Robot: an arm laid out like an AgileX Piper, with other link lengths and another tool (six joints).
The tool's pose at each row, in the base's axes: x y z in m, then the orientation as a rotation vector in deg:
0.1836 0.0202 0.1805 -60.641 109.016 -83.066
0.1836 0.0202 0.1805 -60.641 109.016 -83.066
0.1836 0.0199 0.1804 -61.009 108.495 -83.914
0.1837 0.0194 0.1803 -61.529 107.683 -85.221
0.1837 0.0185 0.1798 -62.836 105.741 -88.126
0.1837 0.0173 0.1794 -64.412 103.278 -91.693
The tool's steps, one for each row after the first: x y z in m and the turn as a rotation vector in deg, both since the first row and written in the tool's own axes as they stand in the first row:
0.0000 0.0000 0.0000 0.000 0.000 0.000
0.0002 0.0001 0.0002 0.495 0.142 -0.612
0.0006 0.0001 0.0006 1.272 0.372 -1.527
0.0013 0.0004 0.0012 3.004 0.812 -3.682
0.0023 0.0007 0.0020 5.131 1.384 -6.345

